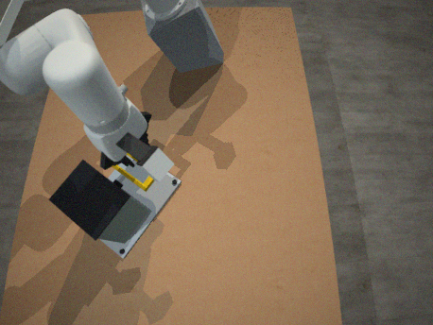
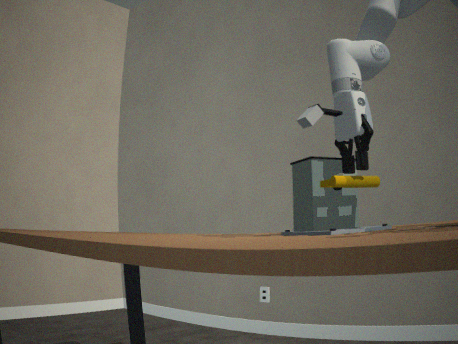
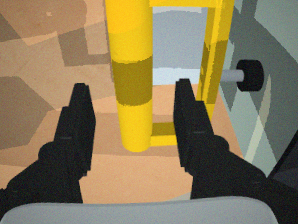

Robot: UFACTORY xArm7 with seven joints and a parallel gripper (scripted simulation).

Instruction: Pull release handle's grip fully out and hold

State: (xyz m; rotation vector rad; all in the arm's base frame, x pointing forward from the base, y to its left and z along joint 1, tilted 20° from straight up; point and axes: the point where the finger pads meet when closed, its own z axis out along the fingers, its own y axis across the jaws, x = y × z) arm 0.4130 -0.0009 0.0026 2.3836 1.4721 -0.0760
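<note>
My gripper is now 140 mm above the grey baseplate, 80 mm short of it and 40 mm to the left of it.
</note>
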